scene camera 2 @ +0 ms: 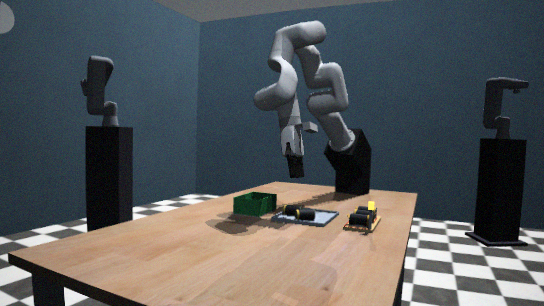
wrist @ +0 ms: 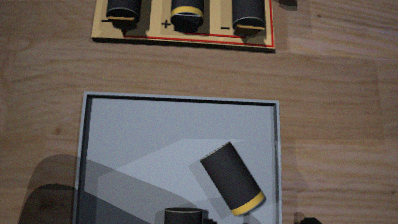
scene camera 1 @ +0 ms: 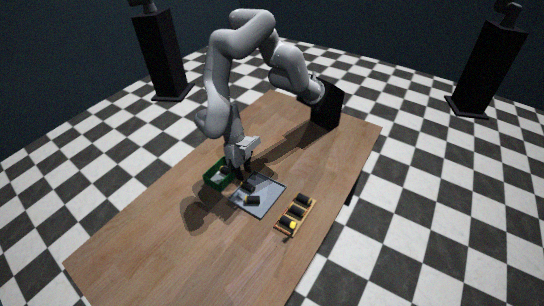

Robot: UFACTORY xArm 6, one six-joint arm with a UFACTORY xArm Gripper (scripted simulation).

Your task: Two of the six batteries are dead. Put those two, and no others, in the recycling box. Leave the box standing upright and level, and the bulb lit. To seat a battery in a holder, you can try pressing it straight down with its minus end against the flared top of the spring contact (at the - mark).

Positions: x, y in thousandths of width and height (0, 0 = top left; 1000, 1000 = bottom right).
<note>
In view: a green recycling box (scene camera 2: 468, 668), a grey tray (scene camera 1: 495, 623) and a battery (wrist: 564, 743).
The grey tray is seen too in the wrist view (wrist: 343, 676). The wrist view misses the green recycling box: it is out of frame.
</note>
